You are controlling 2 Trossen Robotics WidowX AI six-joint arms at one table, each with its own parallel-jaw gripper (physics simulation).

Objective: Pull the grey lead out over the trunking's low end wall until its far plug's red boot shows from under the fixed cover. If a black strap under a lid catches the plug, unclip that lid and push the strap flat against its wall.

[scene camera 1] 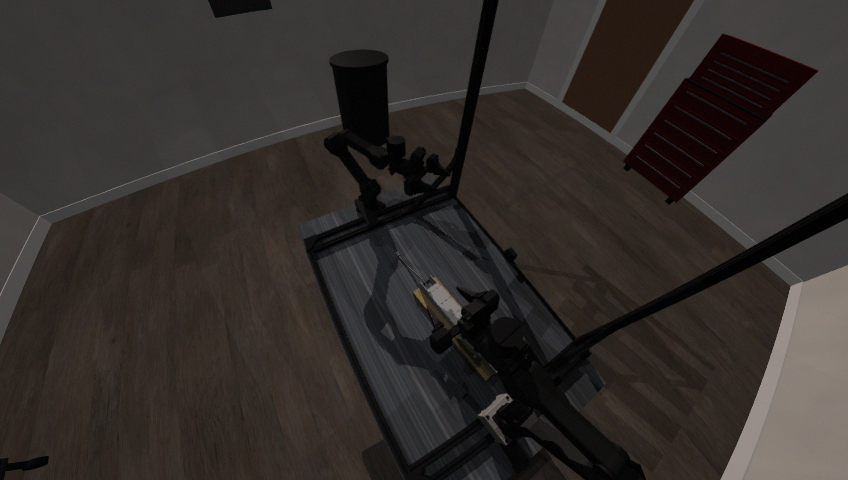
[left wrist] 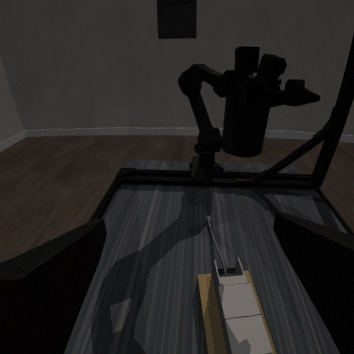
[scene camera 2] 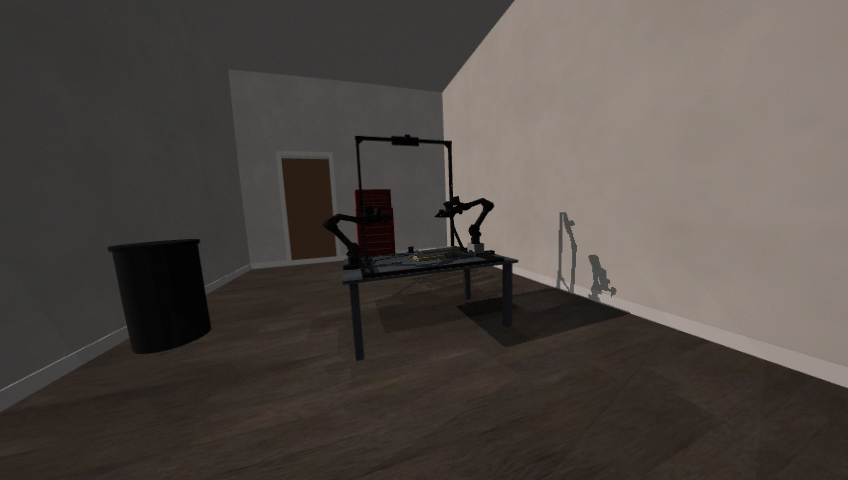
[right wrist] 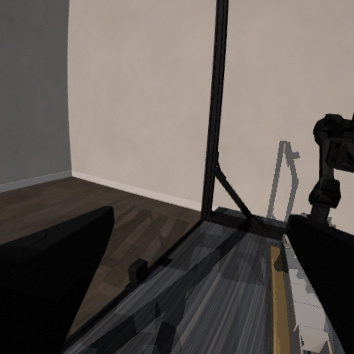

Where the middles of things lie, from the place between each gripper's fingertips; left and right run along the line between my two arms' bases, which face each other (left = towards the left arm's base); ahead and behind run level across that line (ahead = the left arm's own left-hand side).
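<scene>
My left gripper is 300 mm above the trunking (right wrist: 280, 315), 30 mm to the right of it and 100 mm past it. My right hand, meanwhile, is 120 mm short of the trunking, 310 mm above it and 370 mm to the right of it. Going by its middle, the trunking is nearer to my left gripper than to my right hand.
</scene>
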